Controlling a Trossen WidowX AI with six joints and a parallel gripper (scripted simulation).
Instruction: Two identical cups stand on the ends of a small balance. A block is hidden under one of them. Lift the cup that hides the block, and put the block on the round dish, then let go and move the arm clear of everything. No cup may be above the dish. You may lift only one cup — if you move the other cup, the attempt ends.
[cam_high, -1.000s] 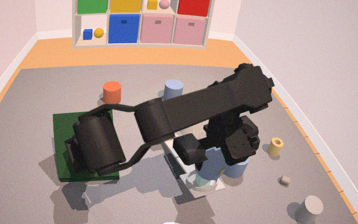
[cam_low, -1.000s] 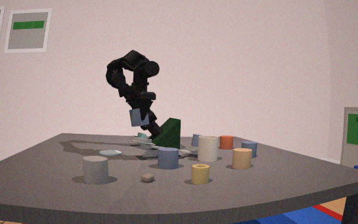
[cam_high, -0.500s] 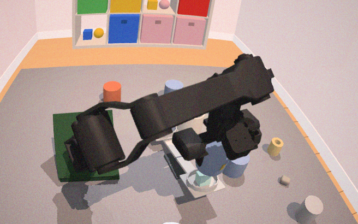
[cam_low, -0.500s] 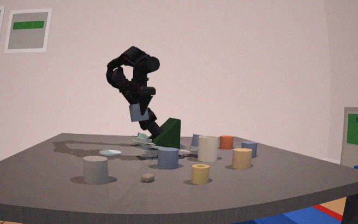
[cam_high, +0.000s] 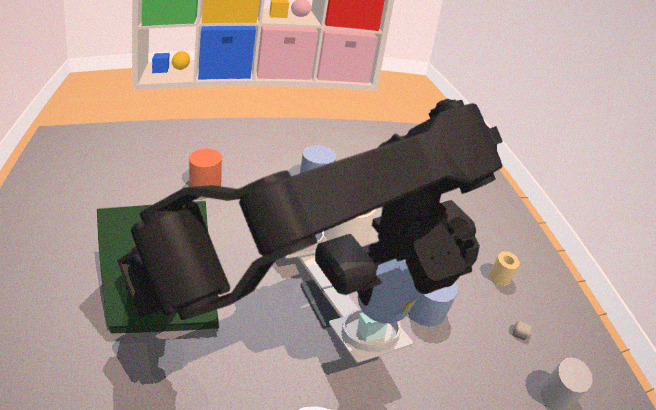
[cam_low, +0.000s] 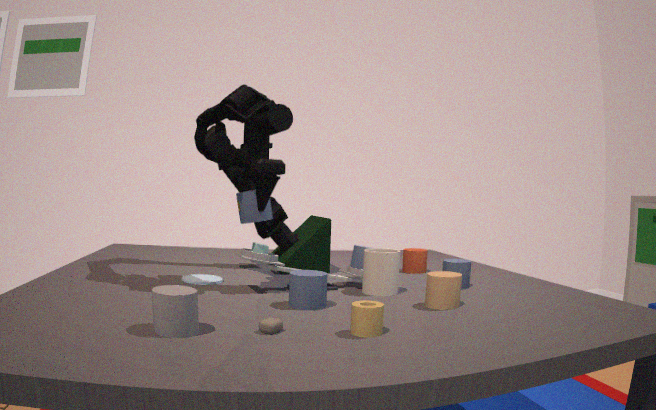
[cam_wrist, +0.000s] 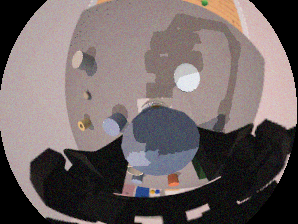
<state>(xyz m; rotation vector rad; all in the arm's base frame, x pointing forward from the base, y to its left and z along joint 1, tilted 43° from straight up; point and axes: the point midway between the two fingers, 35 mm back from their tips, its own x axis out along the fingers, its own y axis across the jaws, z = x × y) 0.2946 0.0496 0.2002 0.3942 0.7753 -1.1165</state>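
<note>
My gripper tip is now 8 cm above the pale green block and 1 cm to the right of it. From my gripper tip the other things lie so: balance beam (13 cm to the left, 13 cm below, 3 cm behind); then balance (15 cm below, 13 cm to the left, 3 cm behind); then pale round dish (17 cm below, 13 cm to the right, 9 cm behind).
</note>
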